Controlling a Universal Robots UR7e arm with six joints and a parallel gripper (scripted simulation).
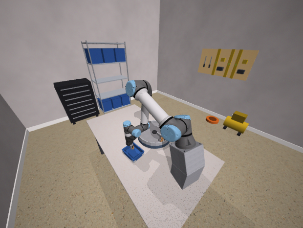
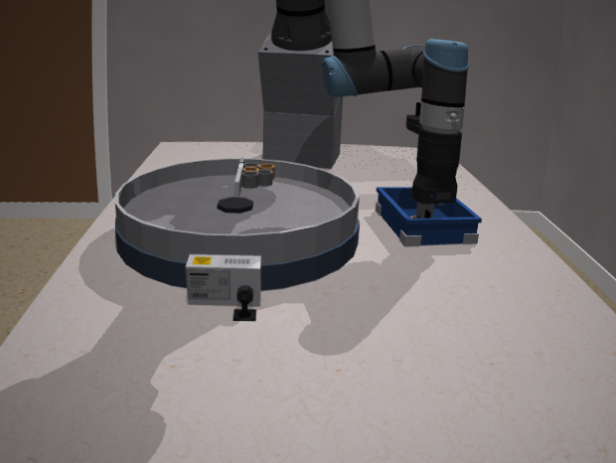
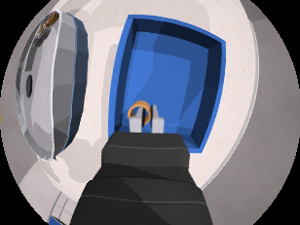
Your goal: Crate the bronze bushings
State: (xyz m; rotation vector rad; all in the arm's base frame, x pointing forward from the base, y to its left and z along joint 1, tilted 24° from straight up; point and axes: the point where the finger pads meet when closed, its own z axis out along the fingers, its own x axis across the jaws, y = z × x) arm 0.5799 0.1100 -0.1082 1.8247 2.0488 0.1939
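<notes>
Now: hand 5 cm past the blue crate, 3 cm to the right of it and 1 cm above it. Round my hand: grey turning table 34 cm to the right, 5 cm behind, 2 cm above.
</notes>
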